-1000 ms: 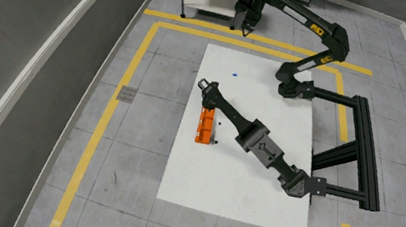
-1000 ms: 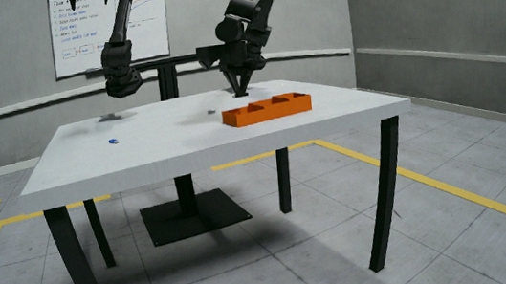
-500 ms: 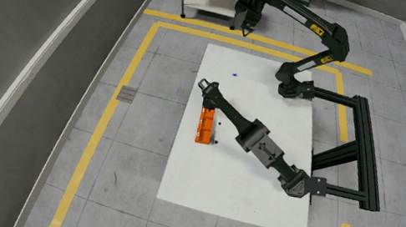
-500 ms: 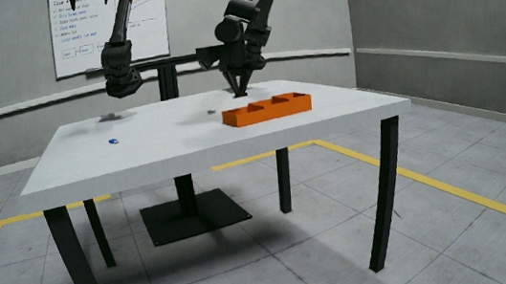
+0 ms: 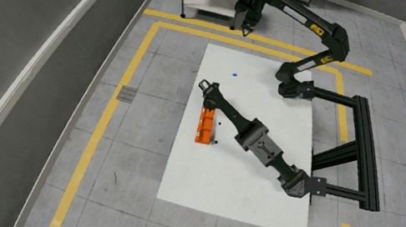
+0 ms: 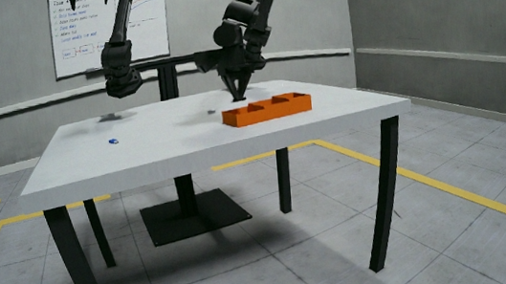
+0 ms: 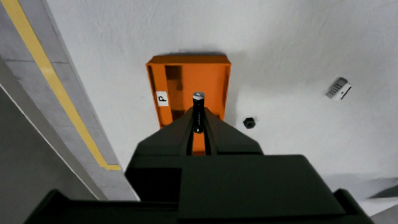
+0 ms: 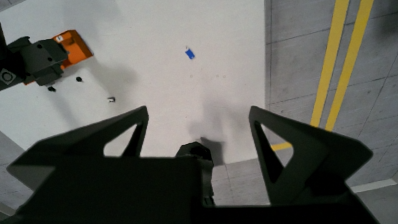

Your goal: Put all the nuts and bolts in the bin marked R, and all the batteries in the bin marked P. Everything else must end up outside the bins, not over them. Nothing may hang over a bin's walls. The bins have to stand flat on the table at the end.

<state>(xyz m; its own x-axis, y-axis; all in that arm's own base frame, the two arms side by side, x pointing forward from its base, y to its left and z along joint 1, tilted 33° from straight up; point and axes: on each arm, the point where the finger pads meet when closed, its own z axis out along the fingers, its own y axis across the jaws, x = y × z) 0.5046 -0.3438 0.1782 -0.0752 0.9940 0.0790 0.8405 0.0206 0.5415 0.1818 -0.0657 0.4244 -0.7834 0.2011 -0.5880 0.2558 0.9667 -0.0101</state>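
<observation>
Now: left hand 9 cm to the right of the orange bin, 4 cm above it and 1 cm short of it. From my left hand the other things lie so: pale part: 19 cm behind, 6 cm below, 1 cm to the left; then blue item: 34 cm to the right, 14 cm behind, 6 cm below; then black elongated item: right at my left hand.
</observation>
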